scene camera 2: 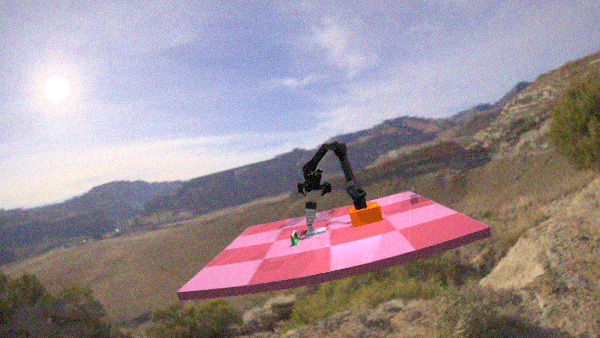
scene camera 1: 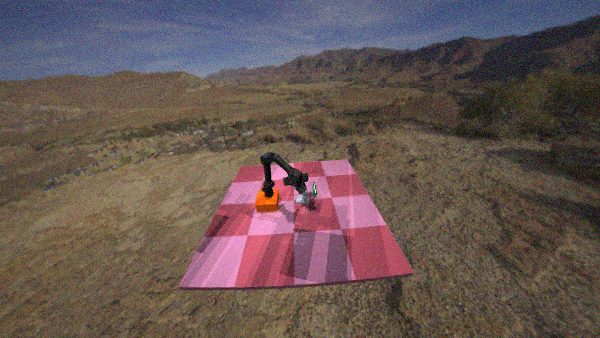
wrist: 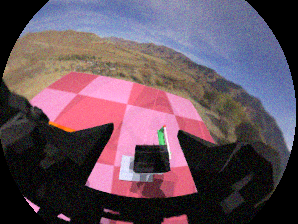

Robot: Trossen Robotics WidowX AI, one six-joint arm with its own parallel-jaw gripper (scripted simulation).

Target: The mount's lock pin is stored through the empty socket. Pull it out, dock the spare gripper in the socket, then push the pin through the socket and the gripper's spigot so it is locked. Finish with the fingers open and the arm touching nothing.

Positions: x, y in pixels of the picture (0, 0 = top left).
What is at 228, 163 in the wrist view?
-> The gripper.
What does the gripper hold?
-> Nothing.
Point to a spare gripper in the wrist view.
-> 151, 159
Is the gripper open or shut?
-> Open.
